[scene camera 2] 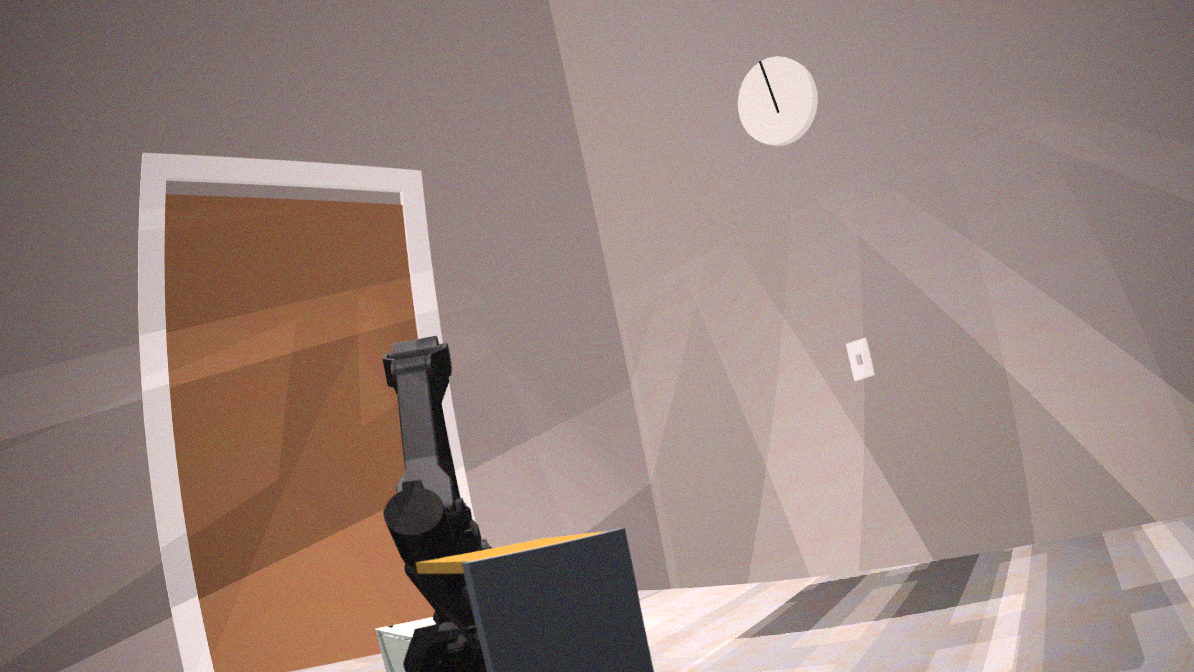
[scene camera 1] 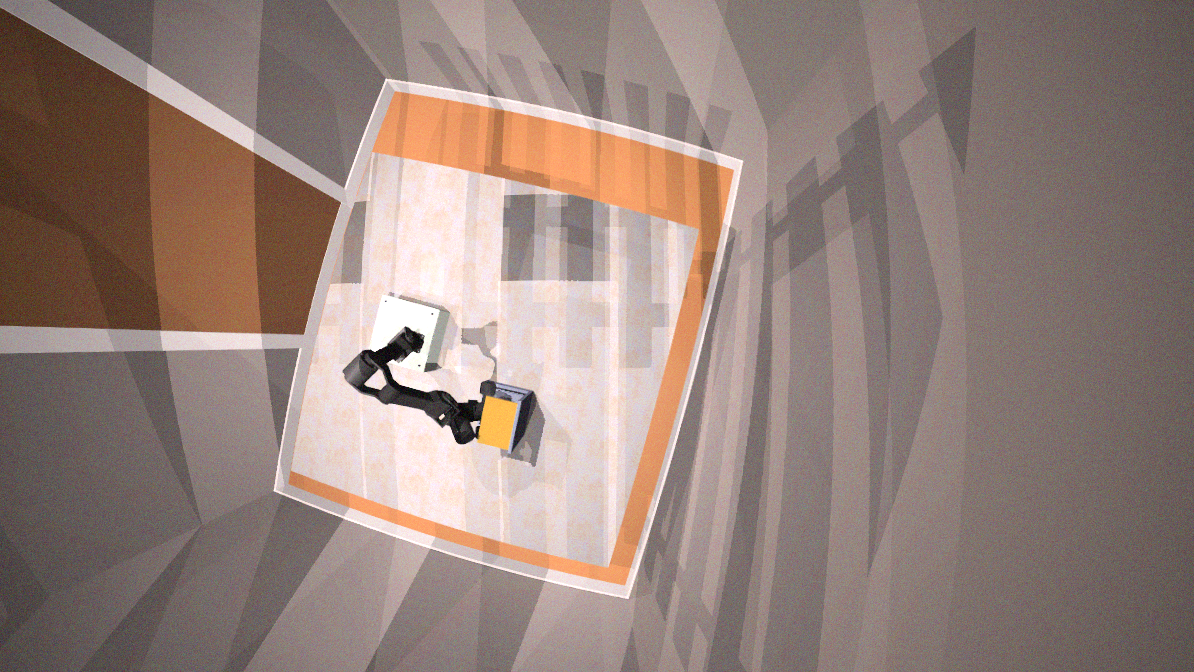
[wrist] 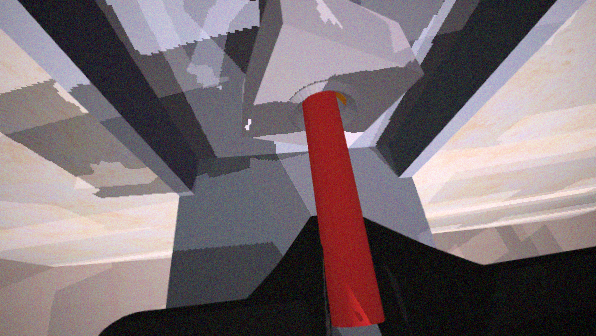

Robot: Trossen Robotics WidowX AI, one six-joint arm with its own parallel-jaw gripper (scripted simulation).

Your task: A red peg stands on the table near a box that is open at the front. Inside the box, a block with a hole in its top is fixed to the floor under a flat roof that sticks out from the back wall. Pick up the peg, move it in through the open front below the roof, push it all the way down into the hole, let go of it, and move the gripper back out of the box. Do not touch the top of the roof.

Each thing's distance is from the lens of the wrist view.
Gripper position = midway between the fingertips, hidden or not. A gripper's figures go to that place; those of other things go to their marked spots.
gripper (wrist: pixel 330 223): 0.11 m
red peg (wrist: pixel 353 293): 0.07 m
